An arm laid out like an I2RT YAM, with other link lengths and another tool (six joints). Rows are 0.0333 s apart.
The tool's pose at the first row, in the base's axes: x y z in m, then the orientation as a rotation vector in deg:
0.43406 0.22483 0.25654 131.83 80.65 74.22
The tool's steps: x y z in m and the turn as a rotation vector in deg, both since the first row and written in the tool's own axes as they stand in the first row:
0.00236 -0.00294 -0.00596 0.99 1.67 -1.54
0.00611 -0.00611 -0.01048 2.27 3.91 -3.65
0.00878 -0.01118 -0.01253 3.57 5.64 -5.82
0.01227 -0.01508 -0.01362 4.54 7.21 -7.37
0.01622 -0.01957 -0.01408 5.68 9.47 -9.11
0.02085 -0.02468 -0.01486 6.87 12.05 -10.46
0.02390 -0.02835 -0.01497 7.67 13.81 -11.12
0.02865 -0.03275 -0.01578 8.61 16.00 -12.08
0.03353 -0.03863 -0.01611 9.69 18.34 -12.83
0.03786 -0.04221 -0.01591 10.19 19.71 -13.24
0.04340 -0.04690 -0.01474 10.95 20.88 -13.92
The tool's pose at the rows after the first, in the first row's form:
0.42821 0.22656 0.26008 130.34 83.61 75.60
0.42353 0.22993 0.26344 128.16 87.57 77.43
0.41921 0.23421 0.26365 125.99 91.42 78.50
0.41651 0.23876 0.26436 124.27 94.30 79.67
0.41397 0.24419 0.26465 122.06 97.71 81.60
0.41092 0.25040 0.26522 120.05 100.91 84.05
0.40900 0.25477 0.26519 118.89 102.84 85.81
0.40642 0.26067 0.26621 -116.61 -104.79 -87.53
0.40324 0.26763 0.26625 -113.02 -105.33 -88.29
0.40185 0.27305 0.26683 -111.00 -105.56 -88.86
0.40067 0.28030 0.26695 -108.93 -106.22 -88.95

